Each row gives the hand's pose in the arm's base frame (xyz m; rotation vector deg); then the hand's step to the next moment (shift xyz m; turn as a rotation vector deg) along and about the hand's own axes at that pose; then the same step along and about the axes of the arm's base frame.
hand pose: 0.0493 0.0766 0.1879 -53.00 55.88 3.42
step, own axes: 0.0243 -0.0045 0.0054 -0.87 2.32 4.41
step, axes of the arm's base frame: 0.0200 -0.0074 -0.0136 1.50 4.83 0.13
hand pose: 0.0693 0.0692 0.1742 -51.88 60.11 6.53
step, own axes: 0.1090 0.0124 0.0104 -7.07 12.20 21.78
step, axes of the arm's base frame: 0.0587 -0.0200 -0.0911 5.58 25.23 2.39
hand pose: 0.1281 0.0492 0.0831 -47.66 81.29 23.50
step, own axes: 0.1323 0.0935 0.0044 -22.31 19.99 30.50
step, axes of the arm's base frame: -0.0431 0.0359 -0.1520 3.96 40.00 14.55
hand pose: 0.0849 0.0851 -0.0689 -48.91 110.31 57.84
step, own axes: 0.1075 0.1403 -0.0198 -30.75 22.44 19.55
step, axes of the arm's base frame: -0.1719 0.0258 -0.0376 2.30 33.31 26.77
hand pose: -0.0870 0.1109 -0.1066 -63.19 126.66 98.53
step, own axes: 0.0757 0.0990 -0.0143 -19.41 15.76 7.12
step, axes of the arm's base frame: -0.1107 -0.0393 0.0440 2.15 16.54 19.94
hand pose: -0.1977 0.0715 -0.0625 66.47 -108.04 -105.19
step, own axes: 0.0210 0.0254 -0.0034 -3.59 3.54 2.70
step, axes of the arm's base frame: -0.0202 -0.0199 0.0171 -0.76 3.98 4.04
